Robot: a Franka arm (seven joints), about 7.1 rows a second.
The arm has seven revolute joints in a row. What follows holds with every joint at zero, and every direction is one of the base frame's.
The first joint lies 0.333 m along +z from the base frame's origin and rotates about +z.
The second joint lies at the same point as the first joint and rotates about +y.
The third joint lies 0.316 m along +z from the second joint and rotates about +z.
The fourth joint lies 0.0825 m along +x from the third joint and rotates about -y.
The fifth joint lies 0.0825 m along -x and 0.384 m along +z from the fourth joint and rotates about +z.
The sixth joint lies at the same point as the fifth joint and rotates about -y.
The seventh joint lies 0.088 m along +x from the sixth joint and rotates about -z.
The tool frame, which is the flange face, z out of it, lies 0.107 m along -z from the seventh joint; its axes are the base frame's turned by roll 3.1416, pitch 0 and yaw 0 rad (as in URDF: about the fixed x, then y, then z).
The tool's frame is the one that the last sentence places.
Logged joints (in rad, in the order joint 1, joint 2, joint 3, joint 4, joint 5, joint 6, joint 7), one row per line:
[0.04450 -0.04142 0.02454 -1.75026 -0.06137 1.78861 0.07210]
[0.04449 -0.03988 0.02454 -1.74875 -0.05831 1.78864 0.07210]
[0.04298 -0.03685 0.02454 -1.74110 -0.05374 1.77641 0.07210]
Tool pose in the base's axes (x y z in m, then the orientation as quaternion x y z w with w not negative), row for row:
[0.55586 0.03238 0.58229 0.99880 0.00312 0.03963 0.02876]
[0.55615 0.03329 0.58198 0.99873 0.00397 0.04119 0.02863]
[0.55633 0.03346 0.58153 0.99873 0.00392 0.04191 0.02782]
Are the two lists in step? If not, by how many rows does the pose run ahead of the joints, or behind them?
The pose runs 2 rows behind the joints: the pose in row i belongs to the joints in row i - 2.
